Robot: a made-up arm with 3 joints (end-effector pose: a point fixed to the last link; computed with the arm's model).
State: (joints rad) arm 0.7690 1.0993 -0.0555
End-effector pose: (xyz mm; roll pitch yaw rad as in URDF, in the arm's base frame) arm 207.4 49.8 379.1 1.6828 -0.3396 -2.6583
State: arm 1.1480 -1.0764 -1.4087
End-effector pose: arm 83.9 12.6 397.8 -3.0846 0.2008 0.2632
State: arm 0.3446 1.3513 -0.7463
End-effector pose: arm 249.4 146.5 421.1 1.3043 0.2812 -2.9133
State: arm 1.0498 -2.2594 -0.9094
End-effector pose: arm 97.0 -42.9 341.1 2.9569 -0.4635 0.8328
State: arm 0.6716 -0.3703 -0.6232
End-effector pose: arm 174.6 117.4 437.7 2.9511 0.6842 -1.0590
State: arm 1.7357 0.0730 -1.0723
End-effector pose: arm 203.0 -89.6 399.4 2.5548 -0.0011 -1.2868
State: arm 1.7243 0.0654 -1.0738
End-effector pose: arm 202.3 -86.8 398.7 2.5576 0.0111 -1.2781
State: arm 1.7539 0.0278 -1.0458
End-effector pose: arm 199.3 -93.9 400.3 2.5410 -0.0340 -1.2612
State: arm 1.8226 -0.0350 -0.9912
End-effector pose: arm 194.5 -110.5 405.0 2.5048 -0.1324 -1.2358
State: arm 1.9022 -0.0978 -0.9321
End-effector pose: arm 190.0 -129.5 412.2 2.4622 -0.2432 -1.2085
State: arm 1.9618 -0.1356 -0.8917
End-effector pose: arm 187.5 -143.3 418.9 2.4305 -0.3238 -1.1910
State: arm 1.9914 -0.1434 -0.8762
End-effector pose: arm 187.1 -149.9 422.6 2.4173 -0.3618 -1.1895
